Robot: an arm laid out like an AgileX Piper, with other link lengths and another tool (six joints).
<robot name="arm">
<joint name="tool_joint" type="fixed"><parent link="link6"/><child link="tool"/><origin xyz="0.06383 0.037 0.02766" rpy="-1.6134 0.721 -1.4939"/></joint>
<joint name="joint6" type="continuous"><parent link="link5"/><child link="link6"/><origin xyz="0.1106 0 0.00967"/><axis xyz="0.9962 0 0.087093"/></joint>
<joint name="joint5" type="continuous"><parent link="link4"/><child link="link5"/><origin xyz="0 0 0"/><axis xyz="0 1 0"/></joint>
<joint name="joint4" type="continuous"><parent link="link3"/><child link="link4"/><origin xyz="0.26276 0 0.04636"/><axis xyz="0.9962 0 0.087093"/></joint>
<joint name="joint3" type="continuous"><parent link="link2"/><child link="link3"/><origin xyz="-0.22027 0 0.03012"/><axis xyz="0 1 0"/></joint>
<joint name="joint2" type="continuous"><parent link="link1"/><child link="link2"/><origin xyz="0 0 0"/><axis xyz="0 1 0"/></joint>
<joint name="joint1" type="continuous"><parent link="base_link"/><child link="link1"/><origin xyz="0 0 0.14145"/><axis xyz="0 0 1"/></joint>
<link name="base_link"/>
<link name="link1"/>
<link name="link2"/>
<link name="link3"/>
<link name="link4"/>
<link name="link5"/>
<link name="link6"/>
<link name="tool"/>
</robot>
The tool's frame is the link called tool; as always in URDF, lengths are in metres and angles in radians. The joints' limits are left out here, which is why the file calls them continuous.
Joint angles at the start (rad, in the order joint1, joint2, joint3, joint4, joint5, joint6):
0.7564 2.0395 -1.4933 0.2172 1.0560 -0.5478
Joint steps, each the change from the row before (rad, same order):
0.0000 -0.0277 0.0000 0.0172 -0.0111 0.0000
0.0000 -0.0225 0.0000 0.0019 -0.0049 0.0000
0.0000 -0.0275 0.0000 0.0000 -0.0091 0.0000
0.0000 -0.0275 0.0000 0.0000 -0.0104 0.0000
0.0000 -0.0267 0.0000 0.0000 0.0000 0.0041
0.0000 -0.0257 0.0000 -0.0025 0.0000 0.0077
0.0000 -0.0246 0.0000 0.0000 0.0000 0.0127
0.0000 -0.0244 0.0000 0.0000 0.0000 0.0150
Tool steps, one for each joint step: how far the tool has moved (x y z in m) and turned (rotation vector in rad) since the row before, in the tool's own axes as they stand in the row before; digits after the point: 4 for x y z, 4 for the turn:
-0.0057 -0.0021 -0.0117 0.0343 -0.0246 -0.0007
-0.0028 -0.0012 -0.0089 0.0256 -0.0082 -0.0049
-0.0032 -0.0020 -0.0109 0.0347 -0.0085 -0.0070
-0.0033 -0.0023 -0.0110 0.0360 -0.0088 -0.0070
-0.0029 -0.0008 -0.0104 0.0250 -0.0075 -0.0025
-0.0025 -0.0010 -0.0100 0.0244 -0.0057 0.0004
-0.0028 -0.0011 -0.0097 0.0229 -0.0087 0.0065
-0.0028 -0.0012 -0.0096 0.0226 -0.0093 0.0088

